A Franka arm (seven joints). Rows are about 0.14 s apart.
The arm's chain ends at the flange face. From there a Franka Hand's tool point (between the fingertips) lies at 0.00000 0.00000 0.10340 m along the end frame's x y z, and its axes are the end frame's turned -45 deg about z.
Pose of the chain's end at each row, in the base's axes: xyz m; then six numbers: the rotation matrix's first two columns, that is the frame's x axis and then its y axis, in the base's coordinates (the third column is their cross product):
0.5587 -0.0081 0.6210 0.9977 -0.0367 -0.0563 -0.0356 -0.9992 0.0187
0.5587 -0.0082 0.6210 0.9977 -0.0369 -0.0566 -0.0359 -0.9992 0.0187
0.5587 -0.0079 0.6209 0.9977 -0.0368 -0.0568 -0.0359 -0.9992 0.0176
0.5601 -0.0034 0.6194 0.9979 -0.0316 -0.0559 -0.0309 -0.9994 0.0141
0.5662 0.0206 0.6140 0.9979 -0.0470 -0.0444 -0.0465 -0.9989 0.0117
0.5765 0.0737 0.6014 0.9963 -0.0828 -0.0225 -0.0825 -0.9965 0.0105
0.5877 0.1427 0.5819 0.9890 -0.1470 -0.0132 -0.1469 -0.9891 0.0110
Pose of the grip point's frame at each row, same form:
0.5528 -0.0098 0.5178 0.7307 0.6806 -0.0530 0.6803 -0.7325 -0.0266
0.5528 -0.0099 0.5178 0.7309 0.6804 -0.0532 0.6801 -0.7326 -0.0268
0.5528 -0.0095 0.5177 0.7309 0.6805 -0.0526 0.6801 -0.7326 -0.0277
0.5543 -0.0047 0.5162 0.7275 0.6843 -0.0495 0.6838 -0.7290 -0.0296
0.5616 0.0196 0.5107 0.7385 0.6731 -0.0397 0.6727 -0.7396 -0.0231
0.5741 0.0728 0.4980 0.7628 0.6461 -0.0233 0.6462 -0.7632 -0.0085
0.5862 0.1418 0.4785 0.8032 0.5955 -0.0171 0.5955 -0.8033 -0.0016

